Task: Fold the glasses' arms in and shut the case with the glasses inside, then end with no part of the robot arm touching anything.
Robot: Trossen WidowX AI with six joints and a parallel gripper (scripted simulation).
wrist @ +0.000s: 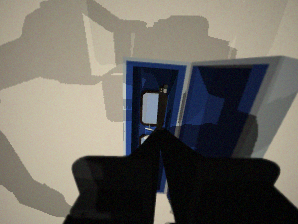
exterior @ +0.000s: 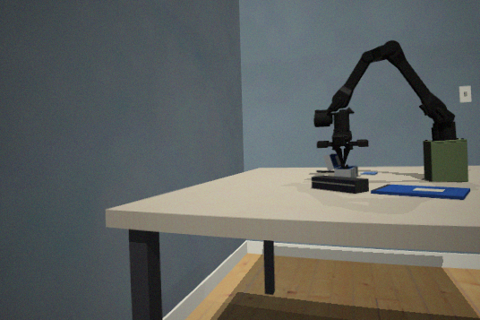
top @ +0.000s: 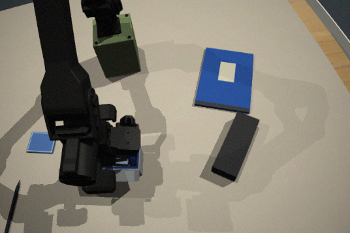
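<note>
Now: the glasses case 10 mm ahead of my hand, 20 mm to the right of it and 40 mm below it. The rest, counted from my hand: small blue square: 110 mm behind, 200 mm to the right, 80 mm below; then black box: 20 mm ahead, 290 mm to the left, 60 mm below.
</note>
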